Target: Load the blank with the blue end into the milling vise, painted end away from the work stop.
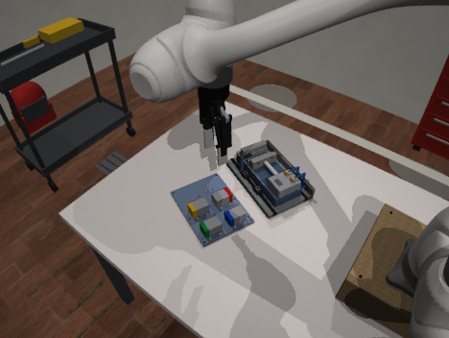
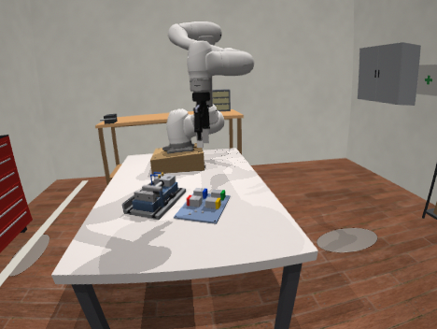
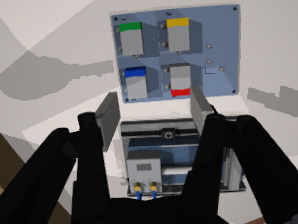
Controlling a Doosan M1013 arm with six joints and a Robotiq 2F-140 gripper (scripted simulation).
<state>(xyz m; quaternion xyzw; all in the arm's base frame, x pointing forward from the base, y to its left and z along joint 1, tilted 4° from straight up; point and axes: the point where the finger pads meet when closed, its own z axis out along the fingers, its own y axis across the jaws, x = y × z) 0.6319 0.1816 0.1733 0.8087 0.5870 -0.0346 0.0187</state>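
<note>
Now: the blue-ended blank 5 cm behind my hand, 3 cm to the right of it and 28 cm below it. Also, from my hand: red-ended blank 3 cm ahead, 5 cm to the right, 28 cm below; then yellow-ended blank 6 cm ahead, 3 cm to the left, 28 cm below; then green blank 3 cm behind, 6 cm to the left, 28 cm below.
</note>
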